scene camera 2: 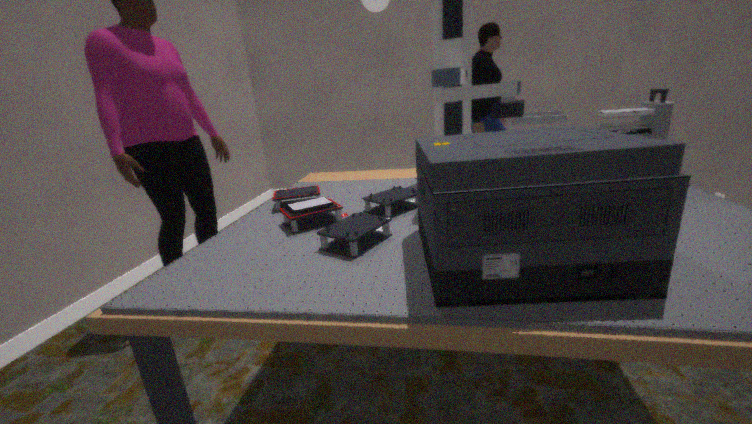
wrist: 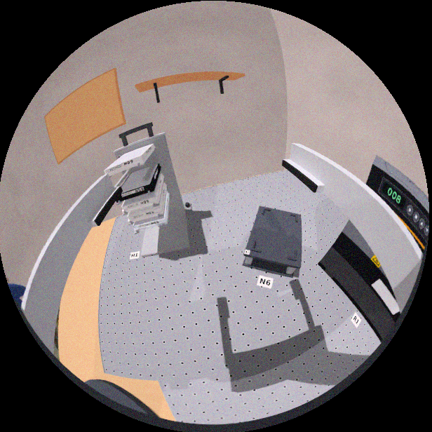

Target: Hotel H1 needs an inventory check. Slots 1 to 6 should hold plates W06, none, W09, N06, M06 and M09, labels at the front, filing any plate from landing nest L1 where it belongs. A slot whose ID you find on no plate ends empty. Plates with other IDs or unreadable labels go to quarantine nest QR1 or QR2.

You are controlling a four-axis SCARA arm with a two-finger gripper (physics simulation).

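Frame: origin at the arm's base, x ahead, y left, z up, level; metres.
Seen in the pictures: gripper, fingertip midpoint: (scene camera 2: 565, 115).
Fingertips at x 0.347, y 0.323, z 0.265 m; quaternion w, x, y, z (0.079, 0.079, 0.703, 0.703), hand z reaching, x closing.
Offsets run from my fingertips to a thing's top centre. "pt": to the spot under its first point.
Hotel H1 (scene camera 2: 664, 116) (wrist: 175, 210) stands upright at the far left in the wrist view. It holds a stack of plates: a white plate (wrist: 131, 159) on top, a black plate (wrist: 145, 181) below it, and several pale plates (wrist: 146, 202) under that. Their small front labels are too blurred to read surely. My gripper (wrist: 196, 160) (scene camera 2: 546, 115) is open and empty, its fingers wide apart above the table, short of the hotel. In scene camera 2, two red-rimmed nests {pt dx +0.277, dy -0.750, dz -0.202 m} (scene camera 2: 310, 213) {pt dx +0.048, dy -0.891, dz -0.203 m} (scene camera 2: 295, 193) stand at the left, the nearer with a white top piece. Labels L1, QR1 and QR2 are not readable.
A dark nest (wrist: 276, 235) marked N6 stands right of the hotel. A large grey instrument {dx +0.446, dy -0.222, dz +0.002 m} (scene camera 2: 552, 221) (wrist: 350, 265) with an R1 tag stands at the right in the wrist view. Two dark nests {pt dx +0.386, dy -0.589, dz -0.203 m} (scene camera 2: 355, 226) {pt dx +0.099, dy -0.531, dz -0.203 m} (scene camera 2: 392, 194) stand left of it in scene camera 2. Two people stand beyond.
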